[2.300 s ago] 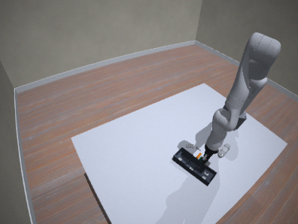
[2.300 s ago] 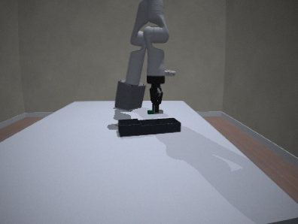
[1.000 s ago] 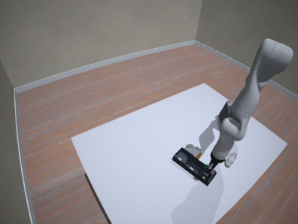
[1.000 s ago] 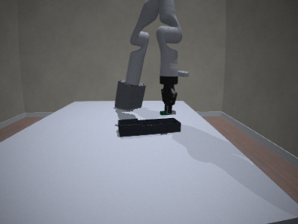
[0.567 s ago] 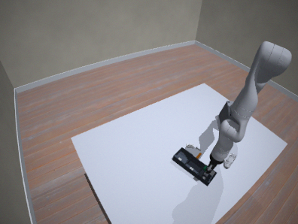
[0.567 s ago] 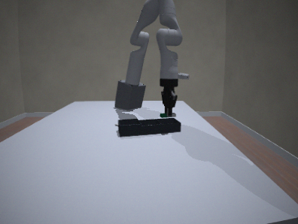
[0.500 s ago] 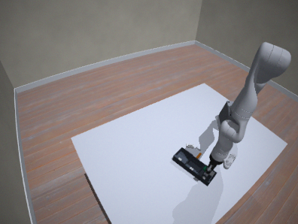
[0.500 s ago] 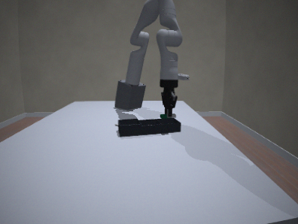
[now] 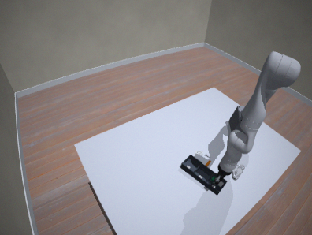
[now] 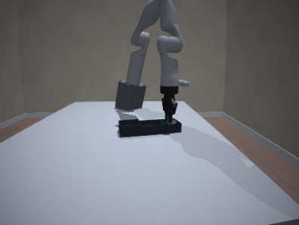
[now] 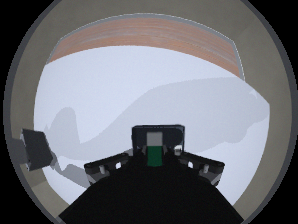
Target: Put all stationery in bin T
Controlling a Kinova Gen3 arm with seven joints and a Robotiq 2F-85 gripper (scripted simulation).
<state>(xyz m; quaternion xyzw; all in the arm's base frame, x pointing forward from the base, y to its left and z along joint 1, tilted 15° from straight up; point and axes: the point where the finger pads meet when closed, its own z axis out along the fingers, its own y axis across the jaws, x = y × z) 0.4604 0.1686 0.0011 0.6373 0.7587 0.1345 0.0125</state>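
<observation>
The tiny pale thing lies 10 mm to the right of my hand and 40 mm below it. Round my hand: small green object (10 mm to the left, 20 mm below); then small orange thing (60 mm behind, 120 mm to the right, 40 mm below); then long black bin (20 mm ahead, 80 mm to the right, 30 mm below).
</observation>
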